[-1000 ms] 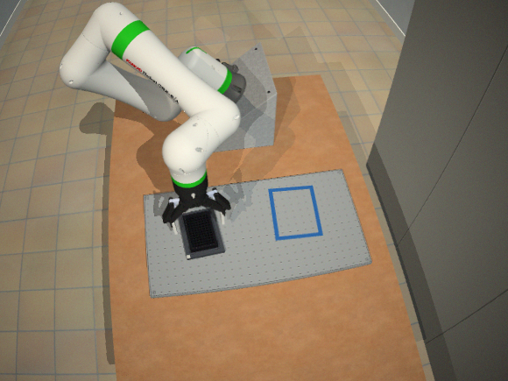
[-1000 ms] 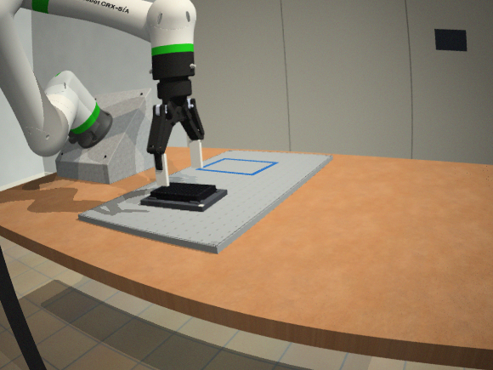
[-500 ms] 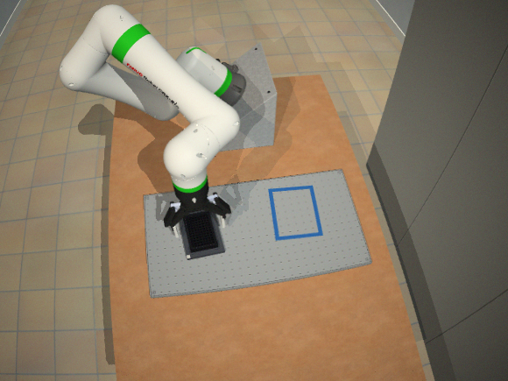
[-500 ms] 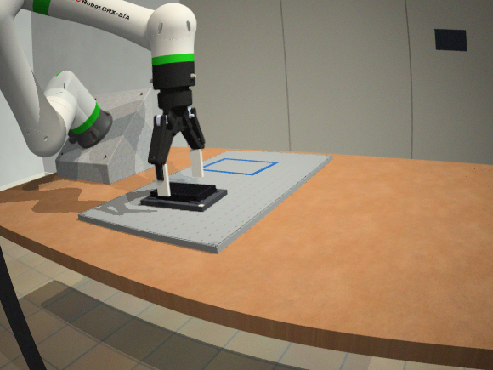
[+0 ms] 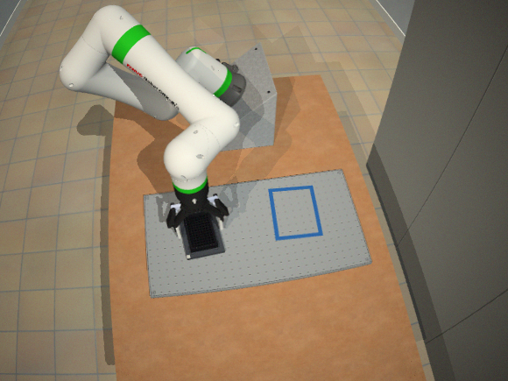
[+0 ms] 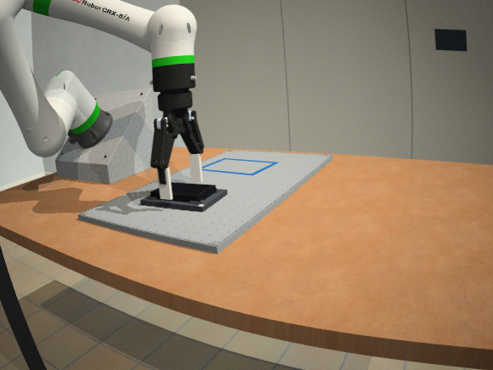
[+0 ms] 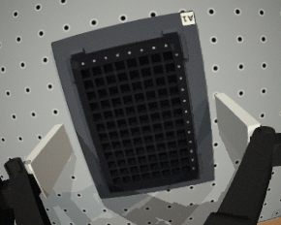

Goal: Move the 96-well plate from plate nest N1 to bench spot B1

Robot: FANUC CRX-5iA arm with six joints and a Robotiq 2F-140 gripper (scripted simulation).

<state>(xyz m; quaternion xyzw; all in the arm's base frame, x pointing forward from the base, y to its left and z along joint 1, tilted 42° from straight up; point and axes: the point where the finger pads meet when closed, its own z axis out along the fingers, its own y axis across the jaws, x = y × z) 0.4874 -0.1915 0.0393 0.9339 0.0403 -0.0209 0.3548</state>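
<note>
My hand is 2 cm above the black 96-well plate. The rest, counted from my hand: dark plate nest N1: 3 cm below.
</note>
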